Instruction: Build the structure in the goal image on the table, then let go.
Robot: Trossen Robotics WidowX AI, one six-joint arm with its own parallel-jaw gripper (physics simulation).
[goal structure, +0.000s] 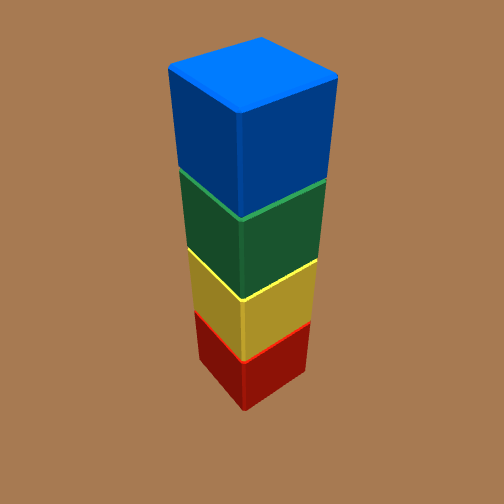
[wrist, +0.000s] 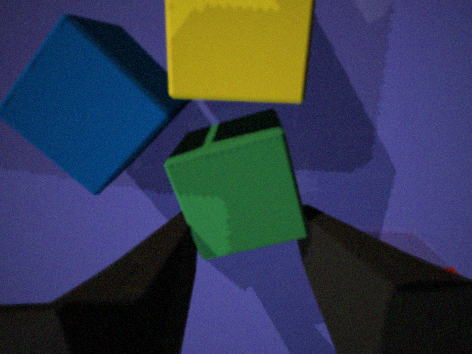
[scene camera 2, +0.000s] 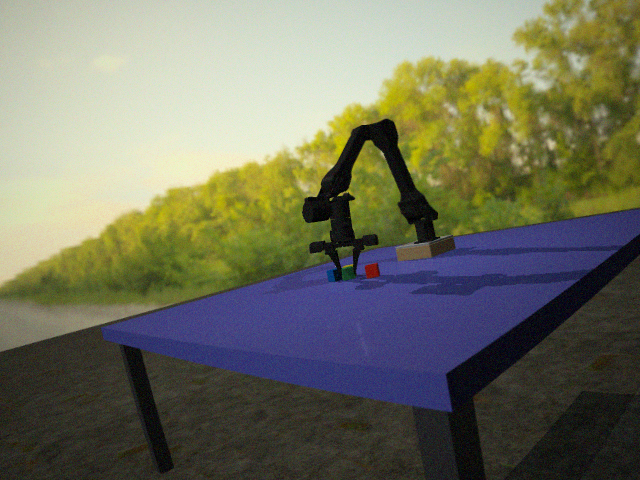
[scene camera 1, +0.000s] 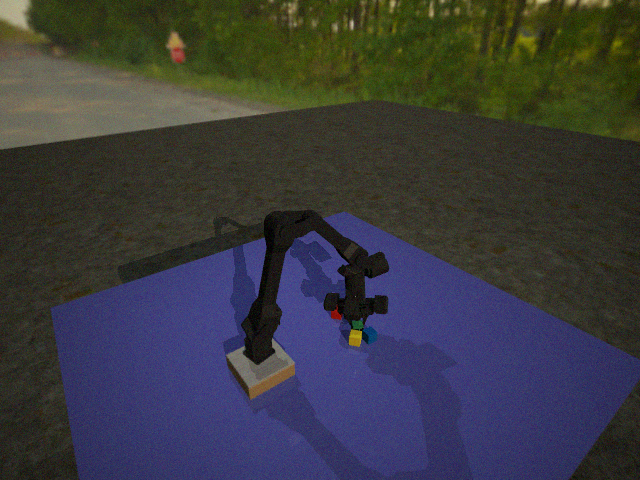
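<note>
A green cube (scene camera 1: 357,324) (scene camera 2: 348,273) (wrist: 240,190) stands between the fingertips of my gripper (scene camera 2: 347,270) (wrist: 246,219). The gripper points down and is shut on the green cube, one finger against each side. The cube is slightly turned between the fingers and is at or very near table height. A yellow cube (scene camera 1: 355,338) (wrist: 240,55) is close beside it, mostly hidden behind it in scene camera 2. A blue cube (scene camera 1: 370,335) (scene camera 2: 331,275) (wrist: 90,105) lies turned at an angle near both. A red cube (scene camera 1: 336,314) (scene camera 2: 372,270) (wrist: 451,270) is apart on the other side.
The blue table (scene camera 1: 155,361) (scene camera 2: 289,325) carries the arm's base block (scene camera 1: 272,379) (scene camera 2: 423,250). The blue cube is very near the left finger in the wrist view. The red cube is beyond the right finger. Shadows of the arm fall across the table.
</note>
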